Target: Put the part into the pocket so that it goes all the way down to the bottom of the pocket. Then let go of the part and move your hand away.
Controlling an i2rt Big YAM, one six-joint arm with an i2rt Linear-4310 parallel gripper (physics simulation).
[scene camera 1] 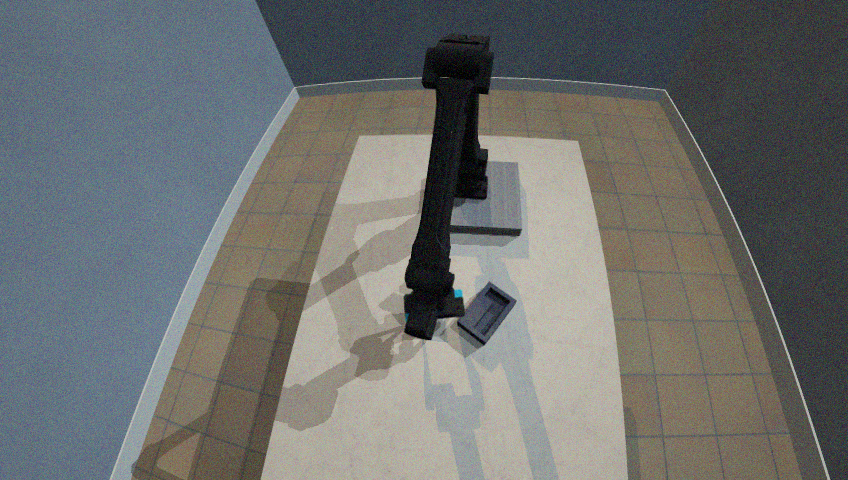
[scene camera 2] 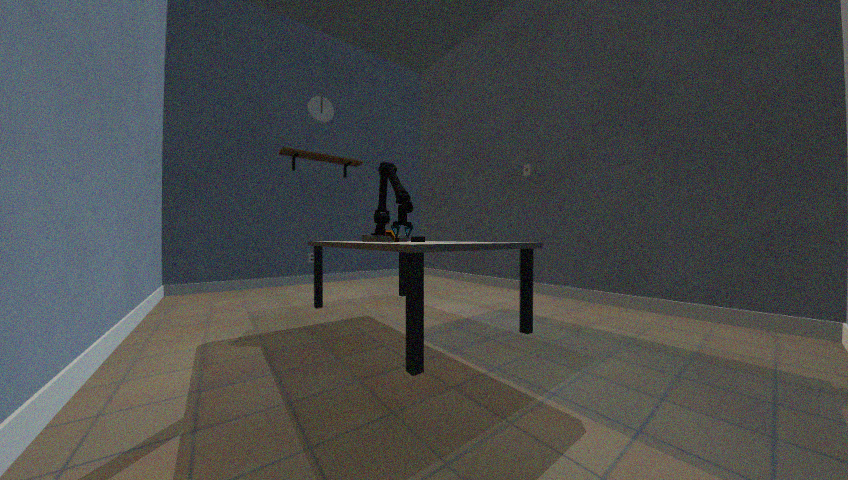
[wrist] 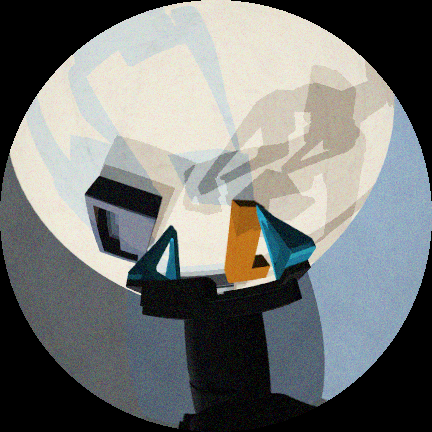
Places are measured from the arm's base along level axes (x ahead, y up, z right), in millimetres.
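Where they show: gripper, between the fingertips: [scene camera 2: 402, 237] [wrist: 213, 218]; arm's base, origin of its link: [scene camera 1: 468, 187] [scene camera 2: 380, 235].
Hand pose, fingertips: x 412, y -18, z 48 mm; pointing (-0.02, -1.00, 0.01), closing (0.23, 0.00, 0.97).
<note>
Things, the pixels of their top centre, and the offset from my fingertips. Level surfaces: height alone.
- orange part, centre of its top: [wrist: 258, 270] [scene camera 2: 391, 229] dx -45, dy +49, dz +49 mm
- dark grey block with the rectangular pocket, centre of its top: [wrist: 117, 240] [scene camera 1: 487, 310] [scene camera 2: 417, 236] dx -21, dy +9, dz -132 mm
- pale table, height of its surface: dy -27 mm
The orange part [wrist: 241, 245] [scene camera 2: 390, 234] is a block with a notch at one end. In the wrist view it shows beside the inner side of the right finger; the arm hides it in scene camera 1. My gripper [scene camera 1: 432, 305] [scene camera 2: 402, 236] [wrist: 213, 218] has cyan fingers spread wide, with nothing held; the part lies within or close to their gap, and its exact depth is unclear. The dark grey block with the rectangular pocket [scene camera 1: 473, 328] [scene camera 2: 418, 239] [wrist: 127, 193] stands beside the left finger in the wrist view, turned at an angle. Its pocket is empty.
The arm's grey base plate [scene camera 1: 499, 205] lies behind the gripper on the pale table [scene camera 1: 559, 368] [scene camera 2: 476, 243]. The arm's shadows fall across the table. A wall shelf [scene camera 2: 318, 157] and a clock [scene camera 2: 320, 109] are far behind.
</note>
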